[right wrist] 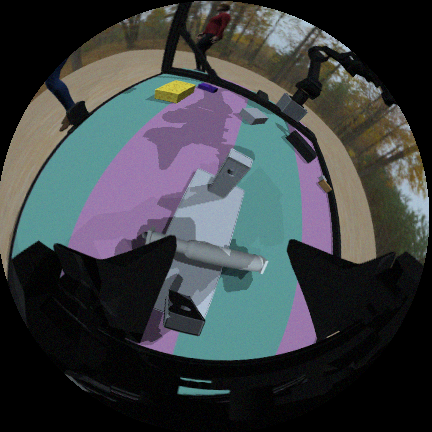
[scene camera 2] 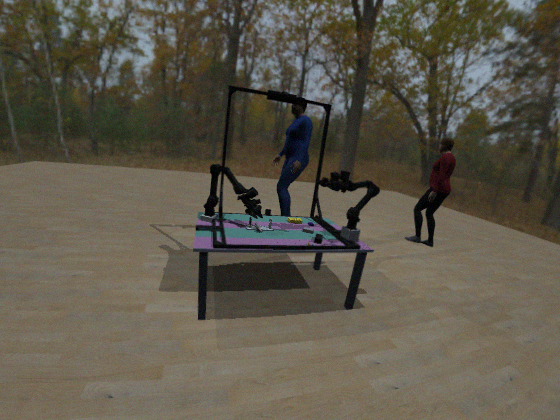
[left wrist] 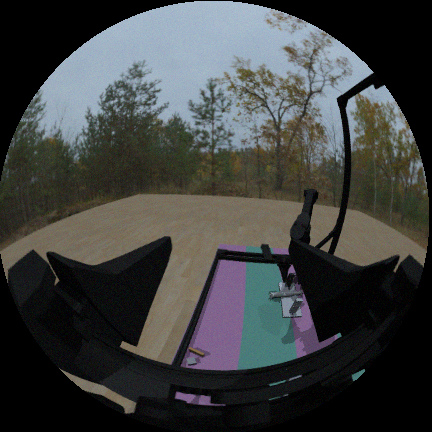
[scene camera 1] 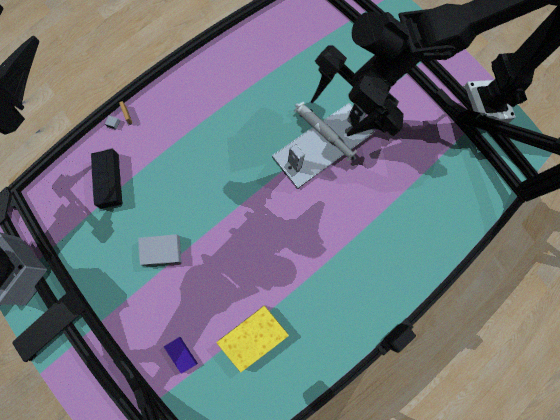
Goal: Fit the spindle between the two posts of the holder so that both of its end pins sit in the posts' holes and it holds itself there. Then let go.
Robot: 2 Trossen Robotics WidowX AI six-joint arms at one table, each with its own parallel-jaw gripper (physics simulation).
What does my left gripper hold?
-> Nothing.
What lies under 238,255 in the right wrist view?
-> A spindle.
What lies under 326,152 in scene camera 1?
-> A holder plate.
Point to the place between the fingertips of my right gripper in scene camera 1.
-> At 329,118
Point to a holder plate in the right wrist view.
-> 201,215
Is my left gripper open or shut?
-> Open.
